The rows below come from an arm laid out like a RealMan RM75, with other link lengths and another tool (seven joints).
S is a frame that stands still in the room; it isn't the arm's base.
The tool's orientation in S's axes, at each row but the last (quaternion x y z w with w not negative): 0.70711 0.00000 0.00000 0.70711; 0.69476 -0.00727 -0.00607 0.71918; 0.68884 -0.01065 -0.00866 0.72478; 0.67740 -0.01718 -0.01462 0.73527; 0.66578 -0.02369 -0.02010 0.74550; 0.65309 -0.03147 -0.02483 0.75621; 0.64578 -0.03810 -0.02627 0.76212; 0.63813 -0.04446 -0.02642 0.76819; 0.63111 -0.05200 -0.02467 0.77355; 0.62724 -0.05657 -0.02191 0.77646
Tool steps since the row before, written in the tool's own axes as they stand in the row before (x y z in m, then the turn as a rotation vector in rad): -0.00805 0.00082 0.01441 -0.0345 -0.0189 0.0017; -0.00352 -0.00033 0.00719 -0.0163 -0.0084 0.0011; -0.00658 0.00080 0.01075 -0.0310 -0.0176 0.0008; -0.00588 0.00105 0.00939 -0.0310 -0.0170 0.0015; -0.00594 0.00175 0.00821 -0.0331 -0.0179 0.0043; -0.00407 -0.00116 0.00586 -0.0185 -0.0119 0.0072; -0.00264 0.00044 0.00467 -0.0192 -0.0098 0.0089; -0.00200 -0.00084 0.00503 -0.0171 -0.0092 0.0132; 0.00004 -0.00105 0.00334 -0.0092 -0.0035 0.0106; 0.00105 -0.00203 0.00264 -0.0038 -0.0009 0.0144
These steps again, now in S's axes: -0.00805 -0.01441 0.00082 -0.0345 -0.0017 -0.0189; -0.00365 -0.00713 -0.00009 -0.0163 -0.0011 -0.0084; -0.00687 -0.01051 0.00132 -0.0310 -0.0008 -0.0176; -0.00630 -0.00900 0.00178 -0.0310 -0.0015 -0.0170; -0.00644 -0.00758 0.00261 -0.0333 -0.0042 -0.0176; -0.00452 -0.00563 -0.00036 -0.0190 -0.0074 -0.0110; -0.00306 -0.00428 0.00113 -0.0198 -0.0086 -0.0087; -0.00249 -0.00488 0.00002 -0.0182 -0.0129 -0.0072; -0.00030 -0.00347 -0.00036 -0.0102 -0.0101 -0.0018; 0.00081 -0.00311 -0.00137 -0.0054 -0.0138 0.0019
